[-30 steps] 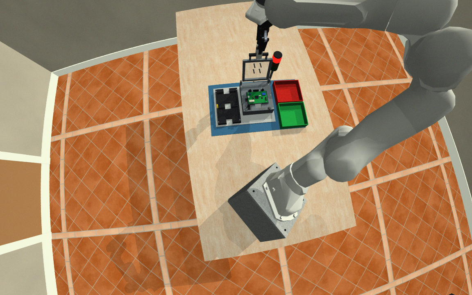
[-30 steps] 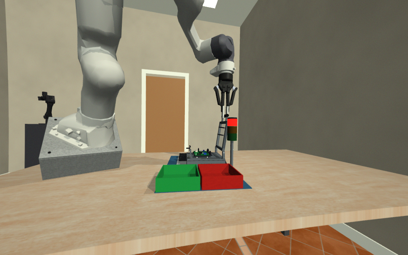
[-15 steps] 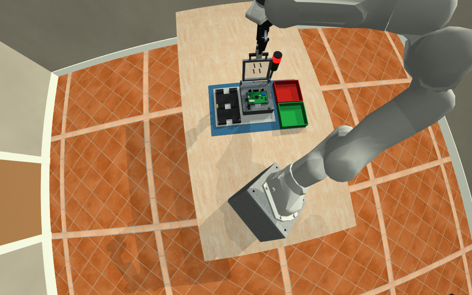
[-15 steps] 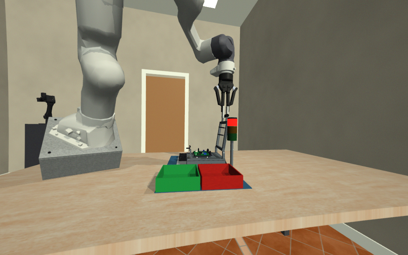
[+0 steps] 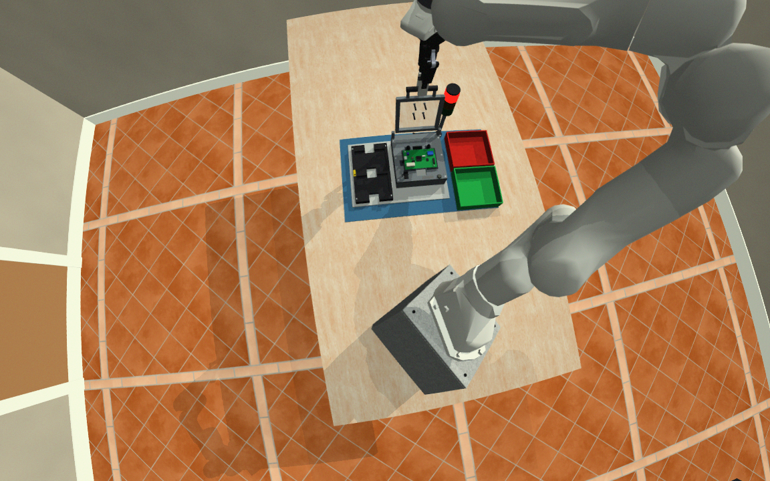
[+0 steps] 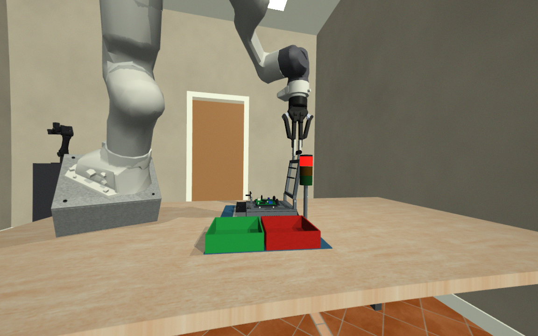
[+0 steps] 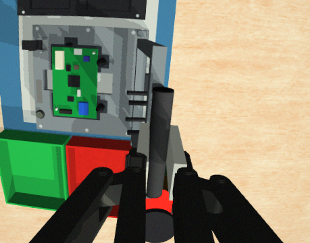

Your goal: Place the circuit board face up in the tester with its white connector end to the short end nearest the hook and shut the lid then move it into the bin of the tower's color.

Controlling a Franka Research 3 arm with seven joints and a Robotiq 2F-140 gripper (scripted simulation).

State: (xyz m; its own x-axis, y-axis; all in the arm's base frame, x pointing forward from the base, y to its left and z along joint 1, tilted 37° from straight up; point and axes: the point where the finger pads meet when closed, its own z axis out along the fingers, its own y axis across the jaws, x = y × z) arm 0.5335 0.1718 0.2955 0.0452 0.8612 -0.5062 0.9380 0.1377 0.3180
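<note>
My hand is 22 cm above the green circuit board, 13 cm past it and 1 cm to the right of it. From my hand the other things lie so: latch hook: 20 cm below, 19 cm behind, 7 cm to the left; tester plate: 22 cm below, 12 cm behind, 1 cm to the left; tester lid: 11 cm below, 1 cm behind.
</note>
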